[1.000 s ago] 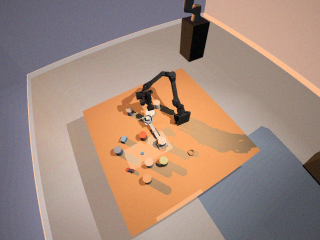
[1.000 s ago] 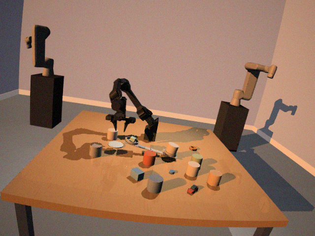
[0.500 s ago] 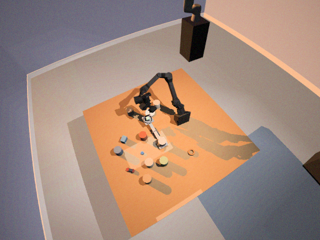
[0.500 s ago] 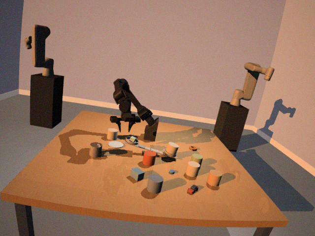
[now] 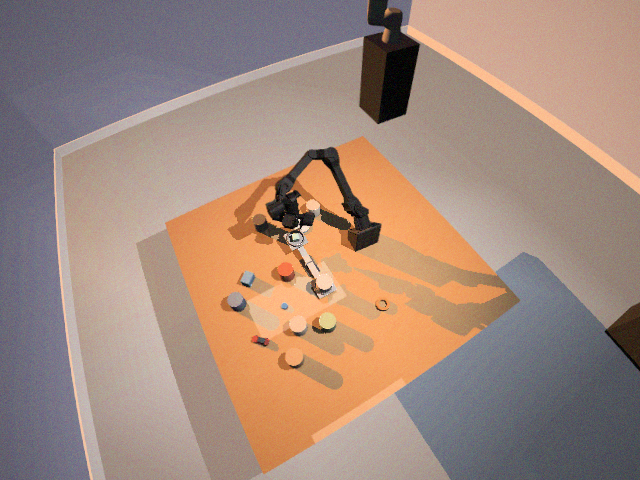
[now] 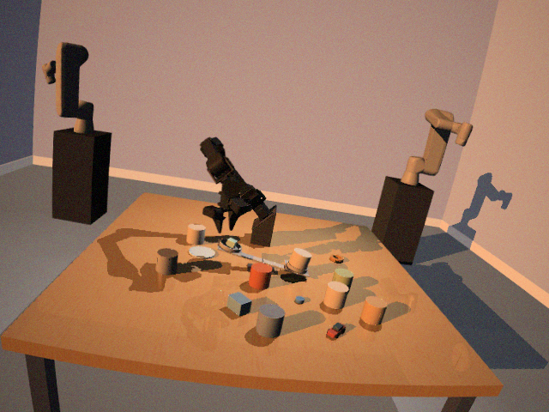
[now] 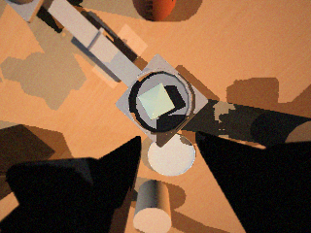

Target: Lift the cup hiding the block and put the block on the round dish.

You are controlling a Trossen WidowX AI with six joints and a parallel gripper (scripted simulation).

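My gripper tip is now 40 mm above the pale green block, 30 mm to the right of it and 10 mm short of it. The rest, counted from my gripper tip: small balance 150 mm to the left, 80 mm below, 10 mm ahead; round dish 120 mm below, 80 mm to the right, 50 mm behind; red cylinder 130 mm to the left, 130 mm ahead, 90 mm below.
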